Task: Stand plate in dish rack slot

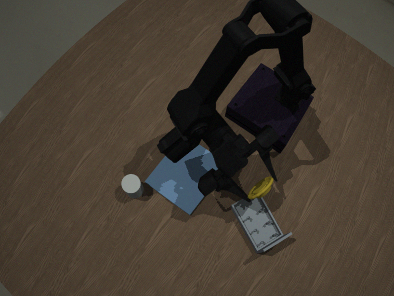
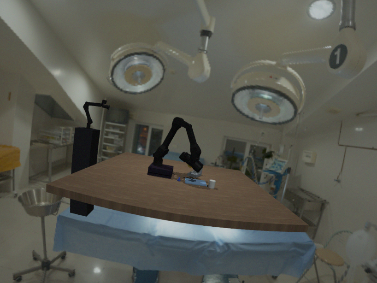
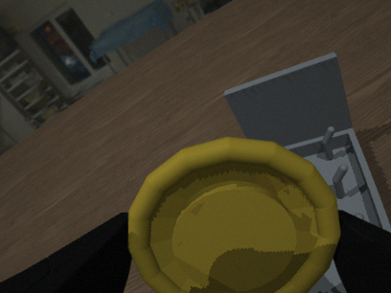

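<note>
Now: the grey dish rack 7 cm below my gripper tip, 4 cm ahead of it and 3 cm to the left of it. Round my gripper tip: yellow plate: 1 cm to the right; then light blue mat: 17 cm to the right, 9 cm below, 3 cm ahead; then blue spoon: 17 cm to the right, 9 cm below, 9 cm behind.
</note>
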